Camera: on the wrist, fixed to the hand. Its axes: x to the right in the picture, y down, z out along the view.
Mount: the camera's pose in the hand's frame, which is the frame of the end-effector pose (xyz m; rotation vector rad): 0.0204 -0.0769 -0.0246 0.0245 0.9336 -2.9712
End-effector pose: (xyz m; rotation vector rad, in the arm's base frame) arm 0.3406 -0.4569 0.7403 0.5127 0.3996 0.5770
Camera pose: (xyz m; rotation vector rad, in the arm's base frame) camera 0.3758 -0.4916 0.6733 -0.7138 1.4213 -2.1821
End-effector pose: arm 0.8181 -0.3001 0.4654 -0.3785 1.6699 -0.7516
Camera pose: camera 0.7780 -0.3628 0.5029 1.4082 -0.0717 1.5027
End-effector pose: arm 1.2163 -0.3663 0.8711 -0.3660 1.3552 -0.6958
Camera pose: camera 1.1750 -0.4334 0.8980 1.1879 -0.1492 1.7987
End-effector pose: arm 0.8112 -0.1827 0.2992 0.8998 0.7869 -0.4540
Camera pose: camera 0.7643 -0.2058 0.2344 0.7277 -1.7065 1.7093
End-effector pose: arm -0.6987 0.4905 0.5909 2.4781 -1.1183 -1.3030
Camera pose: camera -0.6304 0.5269 0.5601 -1.3074 -2.0988 -0.4831
